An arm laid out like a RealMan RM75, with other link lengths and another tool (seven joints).
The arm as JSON. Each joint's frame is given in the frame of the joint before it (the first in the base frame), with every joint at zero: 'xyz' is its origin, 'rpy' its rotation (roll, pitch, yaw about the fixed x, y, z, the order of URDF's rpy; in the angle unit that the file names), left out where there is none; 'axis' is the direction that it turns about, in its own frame. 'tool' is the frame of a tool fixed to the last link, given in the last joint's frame.
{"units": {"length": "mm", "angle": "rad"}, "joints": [
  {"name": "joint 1", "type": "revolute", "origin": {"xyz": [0.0, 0.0, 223.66]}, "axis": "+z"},
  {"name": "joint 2", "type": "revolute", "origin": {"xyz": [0.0, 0.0, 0.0]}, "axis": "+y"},
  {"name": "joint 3", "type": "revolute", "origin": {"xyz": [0.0, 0.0, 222.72]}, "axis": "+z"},
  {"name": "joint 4", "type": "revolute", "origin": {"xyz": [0.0, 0.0, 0.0]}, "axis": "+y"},
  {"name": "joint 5", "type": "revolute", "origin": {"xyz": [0.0, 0.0, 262.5]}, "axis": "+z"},
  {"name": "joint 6", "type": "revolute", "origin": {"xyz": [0.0, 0.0, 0.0]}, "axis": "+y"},
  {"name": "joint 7", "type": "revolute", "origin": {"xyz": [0.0, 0.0, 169.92]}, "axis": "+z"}
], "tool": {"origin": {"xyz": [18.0, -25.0, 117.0], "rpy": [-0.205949, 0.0, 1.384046]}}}
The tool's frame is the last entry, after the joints.
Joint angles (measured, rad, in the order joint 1, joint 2, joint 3, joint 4, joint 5, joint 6, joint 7), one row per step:
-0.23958, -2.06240, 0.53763, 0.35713, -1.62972, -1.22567, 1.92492
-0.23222, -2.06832, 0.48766, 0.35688, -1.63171, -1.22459, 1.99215
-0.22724, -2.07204, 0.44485, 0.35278, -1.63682, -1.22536, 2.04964
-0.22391, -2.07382, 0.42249, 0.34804, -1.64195, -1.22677, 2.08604
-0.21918, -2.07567, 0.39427, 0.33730, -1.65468, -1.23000, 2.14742
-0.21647, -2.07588, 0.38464, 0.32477, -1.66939, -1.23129, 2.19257
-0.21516, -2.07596, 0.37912, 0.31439, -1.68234, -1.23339, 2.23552
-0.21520, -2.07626, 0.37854, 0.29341, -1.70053, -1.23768, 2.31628
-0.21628, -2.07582, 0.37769, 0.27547, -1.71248, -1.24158, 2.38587
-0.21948, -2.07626, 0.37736, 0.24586, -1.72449, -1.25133, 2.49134
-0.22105, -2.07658, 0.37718, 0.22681, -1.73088, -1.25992, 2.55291
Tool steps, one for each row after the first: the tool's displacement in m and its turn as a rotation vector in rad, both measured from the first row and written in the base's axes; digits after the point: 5 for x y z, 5 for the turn. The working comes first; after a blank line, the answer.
Tool pose at each row, in the base's axes (x y z in m, rotation vector in rad; the steps are taken from these numbers as rounded here):
-0.41117, 0.42181, -0.03066, -2.20985, 0.26563, 0.03296
-0.41886, 0.41963, -0.01843, -2.16216, 0.28137, 0.09012
-0.42515, 0.41736, -0.00785, -2.12015, 0.29110, 0.13653
-0.42851, 0.41547, -0.00246, -2.09654, 0.29792, 0.16389
-0.43259, 0.41244, 0.00468, -2.06124, 0.31296, 0.20680
-0.43443, 0.41042, 0.00723, -2.04109, 0.32540, 0.23466
-0.43481, 0.40923, 0.00902, -2.02417, 0.34320, 0.26080
-0.43266, 0.40776, 0.00754, -2.00411, 0.38817, 0.30619
-0.43035, 0.40675, 0.00576, -1.98812, 0.42978, 0.34615
-0.42441, 0.40522, 0.00000, -1.96687, 0.49833, 0.40008
-0.42017, 0.40389, -0.00396, -1.95328, 0.53855, 0.42823

-0.00769, -0.00218, 0.01223, 0.04977, 0.04422, 0.00458
-0.01398, -0.00445, 0.02281, 0.09300, 0.07958, 0.01029
-0.01734, -0.00634, 0.02820, 0.11693, 0.10121, 0.01302
-0.02142, -0.00937, 0.03534, 0.15181, 0.13728, 0.01432
-0.02326, -0.01139, 0.03789, 0.17109, 0.16207, 0.01347
-0.02364, -0.01258, 0.03968, 0.18625, 0.18786, 0.00832
-0.02149, -0.01405, 0.03820, 0.20082, 0.23845, -0.01019
-0.01918, -0.01506, 0.03642, 0.21066, 0.28402, -0.02786
-0.01324, -0.01659, 0.03066, 0.21996, 0.35051, -0.06091
-0.00900, -0.01792, 0.02670, 0.22555, 0.38705, -0.08174

